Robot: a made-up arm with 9 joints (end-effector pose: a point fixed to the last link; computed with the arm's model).
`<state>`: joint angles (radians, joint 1 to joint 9).
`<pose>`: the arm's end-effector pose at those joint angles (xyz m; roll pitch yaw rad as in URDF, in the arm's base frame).
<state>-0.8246 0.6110 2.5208 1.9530 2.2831 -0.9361 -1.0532 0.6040 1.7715</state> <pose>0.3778 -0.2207 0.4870 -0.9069 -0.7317 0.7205</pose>
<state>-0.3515 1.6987 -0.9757 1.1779 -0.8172 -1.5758 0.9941 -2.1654 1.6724</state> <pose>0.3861 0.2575 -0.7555 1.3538 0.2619 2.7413</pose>
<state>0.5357 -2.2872 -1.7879 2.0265 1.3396 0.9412 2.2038 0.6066 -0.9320</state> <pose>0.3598 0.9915 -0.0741 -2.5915 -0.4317 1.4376</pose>
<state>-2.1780 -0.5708 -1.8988 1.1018 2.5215 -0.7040 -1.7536 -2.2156 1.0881</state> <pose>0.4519 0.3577 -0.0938 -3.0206 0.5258 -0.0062</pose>
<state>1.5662 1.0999 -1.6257 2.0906 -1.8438 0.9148 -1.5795 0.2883 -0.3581</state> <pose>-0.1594 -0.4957 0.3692 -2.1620 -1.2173 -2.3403</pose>
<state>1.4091 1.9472 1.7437 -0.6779 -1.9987 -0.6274 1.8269 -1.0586 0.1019</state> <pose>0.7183 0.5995 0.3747 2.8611 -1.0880 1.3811</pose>
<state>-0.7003 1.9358 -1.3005 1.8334 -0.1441 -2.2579 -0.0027 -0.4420 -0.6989</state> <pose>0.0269 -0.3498 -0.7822 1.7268 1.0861 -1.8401</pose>
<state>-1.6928 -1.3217 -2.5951 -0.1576 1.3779 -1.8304 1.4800 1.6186 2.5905</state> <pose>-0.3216 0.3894 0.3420 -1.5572 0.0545 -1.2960</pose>
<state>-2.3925 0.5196 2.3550 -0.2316 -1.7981 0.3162 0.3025 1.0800 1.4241</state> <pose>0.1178 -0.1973 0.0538 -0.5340 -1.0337 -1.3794</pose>
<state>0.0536 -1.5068 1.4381 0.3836 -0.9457 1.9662 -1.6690 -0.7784 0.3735</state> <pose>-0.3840 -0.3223 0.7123 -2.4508 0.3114 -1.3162</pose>
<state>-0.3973 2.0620 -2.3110 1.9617 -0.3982 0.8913 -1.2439 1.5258 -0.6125</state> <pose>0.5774 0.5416 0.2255 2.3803 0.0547 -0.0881</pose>
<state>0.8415 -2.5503 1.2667 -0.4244 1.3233 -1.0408 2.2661 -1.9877 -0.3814</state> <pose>-1.1246 0.8403 -0.1005 2.9296 0.2236 -3.1335</pose>
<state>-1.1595 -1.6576 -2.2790 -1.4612 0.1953 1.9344 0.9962 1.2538 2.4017</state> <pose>-0.8175 0.3725 0.7946 -2.6952 0.6572 2.1835</pose>
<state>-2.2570 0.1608 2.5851 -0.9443 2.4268 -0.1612 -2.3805 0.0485 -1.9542</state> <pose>-0.1729 -0.0675 -0.3045 -2.0203 -0.3811 -2.8132</pose>
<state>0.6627 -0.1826 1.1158 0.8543 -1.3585 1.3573 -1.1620 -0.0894 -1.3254</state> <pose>0.0911 0.2939 0.1299 0.5964 1.3993 -0.8877</pose>
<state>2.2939 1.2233 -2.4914 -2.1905 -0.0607 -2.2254 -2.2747 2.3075 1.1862</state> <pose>0.4083 -0.5915 0.4336 1.9714 -0.5268 -1.4297</pose>
